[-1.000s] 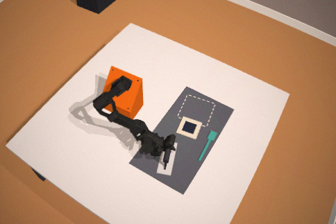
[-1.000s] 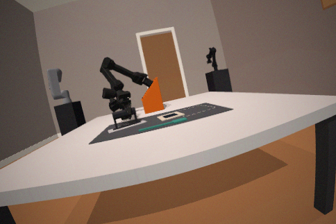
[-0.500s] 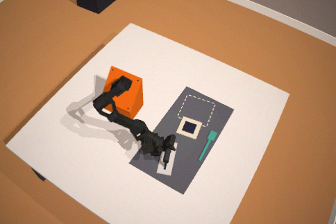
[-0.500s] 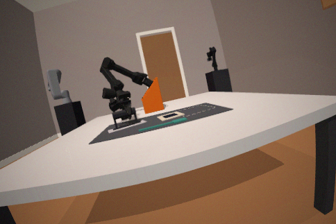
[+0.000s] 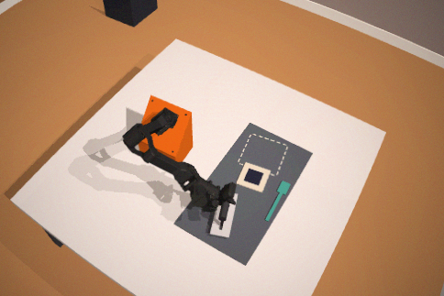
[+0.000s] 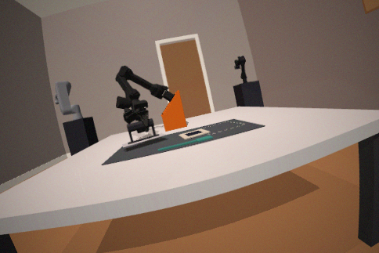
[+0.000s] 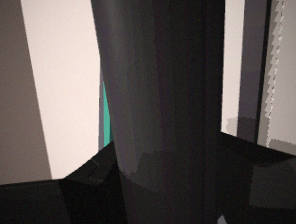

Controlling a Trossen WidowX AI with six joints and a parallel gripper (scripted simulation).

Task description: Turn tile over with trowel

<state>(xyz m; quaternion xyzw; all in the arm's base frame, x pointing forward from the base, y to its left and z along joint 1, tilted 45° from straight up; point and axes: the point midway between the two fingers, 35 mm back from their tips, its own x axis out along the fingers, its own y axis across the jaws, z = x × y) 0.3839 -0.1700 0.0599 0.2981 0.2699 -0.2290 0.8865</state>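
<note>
Now: the grey mat 150 mm to the left of my gripper tip and 90 mm below it. The rest, counted from my gripper tip: cream tile: 200 mm to the left, 70 mm below, 10 mm behind; then teal trowel: 170 mm to the left, 140 mm ahead, 70 mm below.
</note>
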